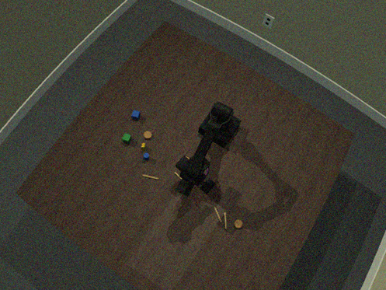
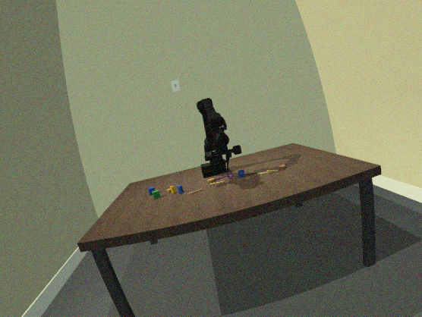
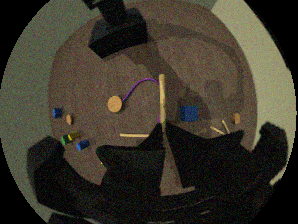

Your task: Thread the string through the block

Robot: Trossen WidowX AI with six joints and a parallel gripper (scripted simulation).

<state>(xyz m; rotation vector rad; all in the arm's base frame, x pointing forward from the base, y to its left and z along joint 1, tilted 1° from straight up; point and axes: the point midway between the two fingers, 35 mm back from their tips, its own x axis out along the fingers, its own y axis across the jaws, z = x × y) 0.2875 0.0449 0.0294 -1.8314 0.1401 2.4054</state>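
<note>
The round wooden button lies 50 mm behind my gripper tip, 90 mm to the right of it and 60 mm below it. The rest, counted from my gripper tip: green cube 20 mm ahead, 390 mm to the right, 50 mm below; then yellow block 10 mm ahead, 300 mm to the right, 40 mm below; then thin stick 10 mm behind.
</note>
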